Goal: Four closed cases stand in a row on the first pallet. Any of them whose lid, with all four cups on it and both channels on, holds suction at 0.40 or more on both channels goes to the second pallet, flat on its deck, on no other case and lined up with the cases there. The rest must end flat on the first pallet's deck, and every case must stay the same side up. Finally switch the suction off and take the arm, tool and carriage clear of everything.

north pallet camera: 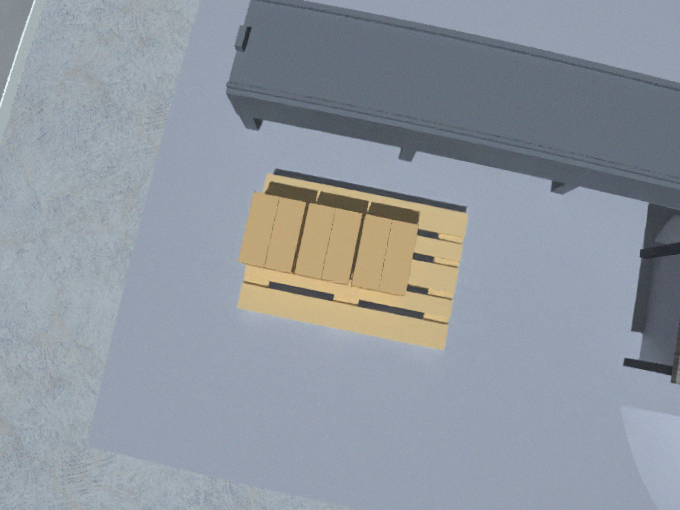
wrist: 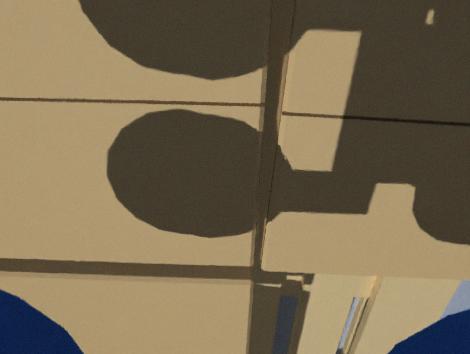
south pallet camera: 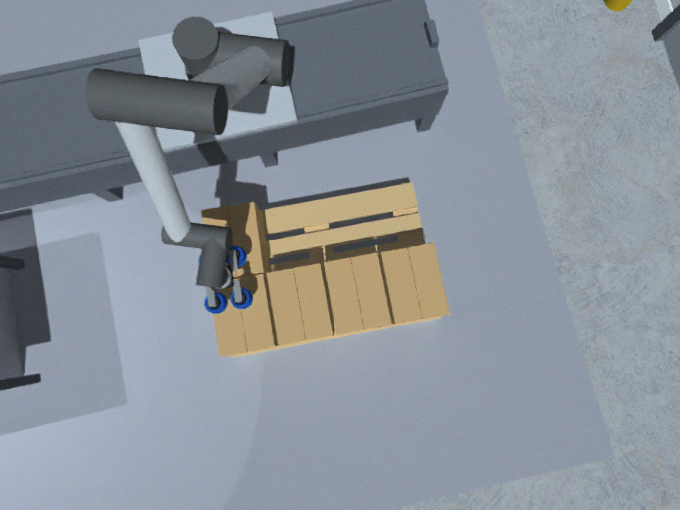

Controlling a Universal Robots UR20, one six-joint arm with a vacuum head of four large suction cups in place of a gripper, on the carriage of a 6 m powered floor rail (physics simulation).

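Frame: origin at the arm's base, x left, y back, z up, level; millimetres.
Where they show: hand, tool point: [wrist: 235, 252].
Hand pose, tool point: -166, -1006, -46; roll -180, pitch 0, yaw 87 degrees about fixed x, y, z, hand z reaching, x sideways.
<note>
After its pixels a point has its place, as x, y, z.
Three closed tan cases [north pallet camera: 273, 233] {-5358, -957, -180} [north pallet camera: 329, 241] {-5062, -938, -179} [north pallet camera: 386, 255] {-4756, -949, -180} stand in a row on the north pallet [north pallet camera: 340, 324] {-4914, -1357, -427}. On the south pallet [south pallet camera: 340, 207] {478, -689, -427} [wrist: 322, 310] {399, -855, -426}, four cases [south pallet camera: 245, 329] {-152, -1259, -179} [south pallet camera: 301, 304] {154, -1200, -178} [south pallet camera: 358, 290] {457, -1197, -178} [south pallet camera: 415, 282] {754, -1224, -179} stand in a front row. A fifth case [south pallet camera: 241, 218] {-57, -685, -180} [wrist: 310, 240] {-38, -955, -179} stands behind the left-end one, across a narrow gap in the wrist view. All show lids up. My suction head [south pallet camera: 224, 279] {-166, -1006, -46}, with blue cups, hangs above the fifth case and the left-end front case. It carries no case; its shadow falls across both lids. The arm partly hides them.
The grey floor rail [north pallet camera: 439, 82] [south pallet camera: 357, 60] runs behind both pallets. The pale carriage plate [south pallet camera: 247, 26] {209, 248, 0} is on it behind the south pallet's left part, and the arm [south pallet camera: 153, 175] {-189, -684, 659} reaches forward from there. Dark bars [north pallet camera: 648, 366] [south pallet camera: 19, 379] stick in at the inner sides.
</note>
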